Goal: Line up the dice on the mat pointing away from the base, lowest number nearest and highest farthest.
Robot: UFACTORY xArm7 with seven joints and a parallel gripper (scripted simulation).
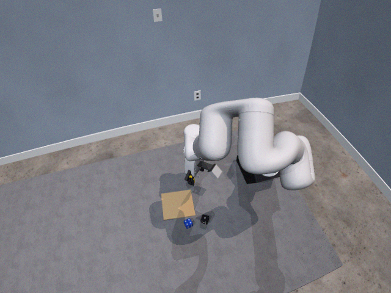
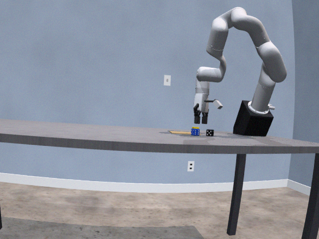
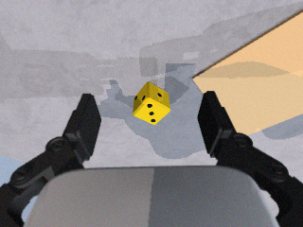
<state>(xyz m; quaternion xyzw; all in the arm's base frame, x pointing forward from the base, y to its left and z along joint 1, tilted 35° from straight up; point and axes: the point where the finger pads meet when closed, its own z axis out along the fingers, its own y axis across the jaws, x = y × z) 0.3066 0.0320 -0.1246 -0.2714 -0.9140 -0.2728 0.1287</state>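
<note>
Now: the yellow die 3 cm ahead of my hand, 1 cm to the right of it and 4 cm below it. Also, from my hand: tan mat 10 cm ahead, 11 cm to the left, 6 cm below; then black die 2 cm behind, 21 cm to the left, 4 cm below; then blue die 6 cm ahead, 22 cm to the left, 4 cm below.
</note>
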